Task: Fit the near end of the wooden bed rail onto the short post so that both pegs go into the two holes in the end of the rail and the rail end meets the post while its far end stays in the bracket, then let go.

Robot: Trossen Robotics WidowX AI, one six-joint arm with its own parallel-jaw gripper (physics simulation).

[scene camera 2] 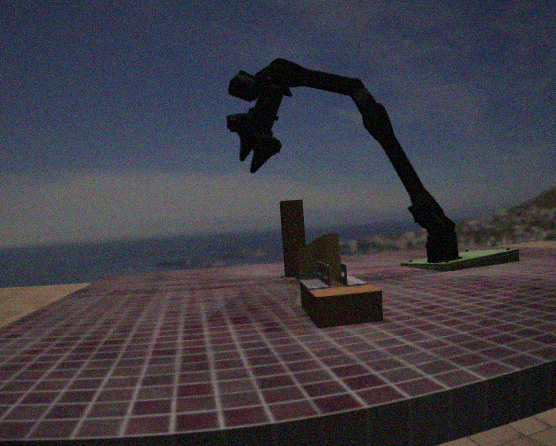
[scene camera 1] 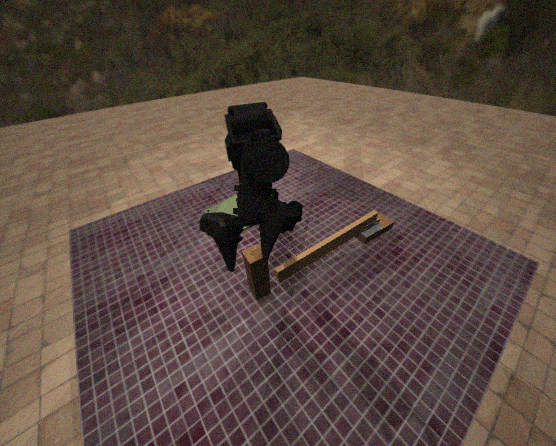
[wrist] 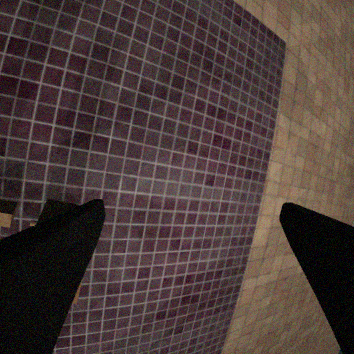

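Pixels of known places: gripper, fingertip midpoint: (scene camera 2: 246,166) (scene camera 1: 249,264) (wrist: 194,209); arm's base at its link origin: (scene camera 2: 444,260).
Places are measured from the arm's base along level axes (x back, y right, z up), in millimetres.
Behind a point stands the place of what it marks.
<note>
The wooden rail (scene camera 1: 327,245) @(x -340, y -135, z 50 mm) (scene camera 2: 324,252) @(x -339, y -362, z 63 mm) lies low and slanting. Its far end is in the metal bracket on a wooden block (scene camera 1: 382,231) @(x -368, y -399, z 1 mm) (scene camera 2: 350,306) @(x -329, y -461, z 5 mm). Its near end is beside the short upright post (scene camera 1: 258,280) @(x -356, y 133, z 79 mm) (scene camera 2: 292,237) @(x -336, y 99, z 77 mm), with a small gap between them in scene camera 1. Pegs and holes cannot be made out. My gripper (scene camera 1: 249,265) @(x -431, y 173, z 260 mm) (scene camera 2: 248,166) @(x -431, y 173, z 260 mm) (wrist: 194,209) @(x -431, y 173, z 260 mm) is open and empty, fingers pointing down. It hangs well above the post's height in scene camera 2. In the wrist view, wooden parts show at the left edge, partly behind one finger; I cannot tell which they are.
The arm's base stands on a green plate (scene camera 1: 222,206) @(x 127, y 75, z 5 mm) (scene camera 2: 487,256) @(x 80, y -63, z 4 mm), behind the gripper in scene camera 1 and at the right in scene camera 2. The purple tiled surface (scene camera 1: 300,375) @(x -583, y 147, z -16 mm) (scene camera 2: 200,375) @(x -486, y -604, z -16 mm) (wrist: 175,150) @(x -499, y 295, z -16 mm) lies under the parts, with paler paving beyond its edges.
</note>
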